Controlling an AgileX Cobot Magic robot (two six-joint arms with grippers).
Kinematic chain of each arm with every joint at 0, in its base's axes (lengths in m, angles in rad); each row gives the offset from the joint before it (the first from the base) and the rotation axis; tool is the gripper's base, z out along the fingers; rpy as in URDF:
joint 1: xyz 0 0 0.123 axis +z
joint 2: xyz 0 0 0 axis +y
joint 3: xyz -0.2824 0 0.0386 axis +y
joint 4: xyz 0.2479 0 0.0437 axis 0.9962 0 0.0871
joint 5: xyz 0 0 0 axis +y
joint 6: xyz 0.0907 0 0.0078 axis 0.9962 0 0.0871
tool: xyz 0 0 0 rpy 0 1.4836 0
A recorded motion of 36 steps. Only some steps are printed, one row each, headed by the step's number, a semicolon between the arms.
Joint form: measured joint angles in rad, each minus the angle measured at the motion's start. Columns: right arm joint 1, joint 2, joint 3, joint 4, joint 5, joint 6; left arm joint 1, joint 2, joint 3, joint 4, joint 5, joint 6.
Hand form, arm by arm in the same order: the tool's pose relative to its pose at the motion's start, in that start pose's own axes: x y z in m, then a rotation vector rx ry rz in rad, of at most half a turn. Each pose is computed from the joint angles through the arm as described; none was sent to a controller.
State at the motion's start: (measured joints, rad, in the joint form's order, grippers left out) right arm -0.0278 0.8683 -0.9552 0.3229 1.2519 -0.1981; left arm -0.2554 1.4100 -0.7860 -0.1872 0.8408 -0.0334
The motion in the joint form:
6: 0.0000 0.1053 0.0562 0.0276 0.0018 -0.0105; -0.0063 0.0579 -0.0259 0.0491 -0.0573 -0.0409
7: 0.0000 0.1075 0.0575 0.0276 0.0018 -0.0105; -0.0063 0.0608 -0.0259 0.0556 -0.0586 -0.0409
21: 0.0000 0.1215 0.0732 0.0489 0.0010 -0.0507; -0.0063 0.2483 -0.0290 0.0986 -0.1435 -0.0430
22: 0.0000 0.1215 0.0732 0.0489 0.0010 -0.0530; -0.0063 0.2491 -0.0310 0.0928 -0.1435 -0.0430
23: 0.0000 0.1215 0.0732 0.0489 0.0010 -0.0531; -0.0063 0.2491 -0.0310 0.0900 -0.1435 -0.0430
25: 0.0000 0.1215 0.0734 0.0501 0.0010 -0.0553; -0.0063 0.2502 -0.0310 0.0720 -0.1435 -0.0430
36: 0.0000 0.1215 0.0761 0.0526 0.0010 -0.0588; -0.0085 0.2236 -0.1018 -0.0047 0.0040 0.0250
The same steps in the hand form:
6: -0.0023 -0.0091 0.0354 -0.0404 0.1491 0.0488; -0.0134 0.0015 0.0097 -0.0366 -0.0268 -0.0048
7: -0.0023 -0.0093 0.0362 -0.0407 0.1524 0.0499; -0.0137 0.0020 0.0105 -0.0416 -0.0255 -0.0005
21: -0.0010 -0.0094 0.0424 -0.0657 0.1738 0.0277; -0.0238 0.0105 0.0598 -0.0928 0.0696 0.0127
22: -0.0010 -0.0094 0.0424 -0.0659 0.1737 0.0254; -0.0244 0.0101 0.0598 -0.0891 0.0686 0.0083
23: -0.0010 -0.0094 0.0424 -0.0659 0.1737 0.0253; -0.0243 0.0099 0.0598 -0.0874 0.0686 0.0061
25: -0.0010 -0.0093 0.0425 -0.0672 0.1736 0.0236; -0.0242 0.0089 0.0602 -0.0765 0.0700 -0.0083
36: -0.0006 -0.0092 0.0430 -0.0700 0.1754 0.0220; -0.0296 -0.0018 0.0405 -0.0134 0.1247 0.0131

